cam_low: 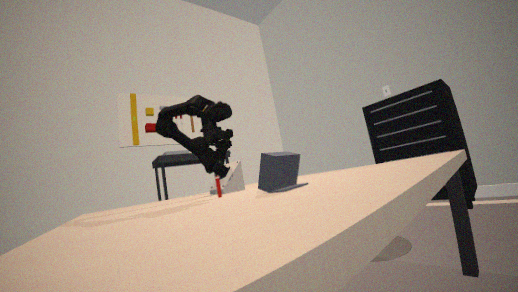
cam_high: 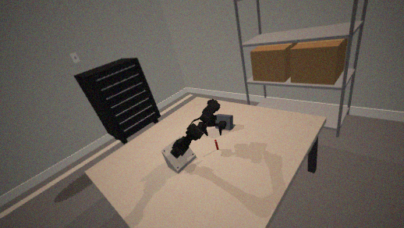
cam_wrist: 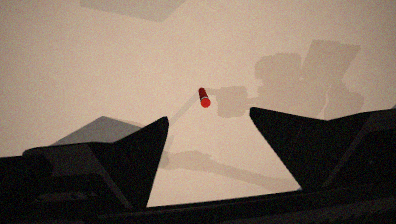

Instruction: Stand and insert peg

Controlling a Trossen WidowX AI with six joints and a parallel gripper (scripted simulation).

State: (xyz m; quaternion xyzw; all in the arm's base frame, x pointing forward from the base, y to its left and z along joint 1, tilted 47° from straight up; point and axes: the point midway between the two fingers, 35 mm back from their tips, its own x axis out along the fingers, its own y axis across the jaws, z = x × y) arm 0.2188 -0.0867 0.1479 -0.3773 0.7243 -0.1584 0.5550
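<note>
My gripper tip is 60 mm above the red peg. Also, from my gripper tip: grey sloped panel (240 mm ahead, 90 mm to the left, 60 mm below).
</note>
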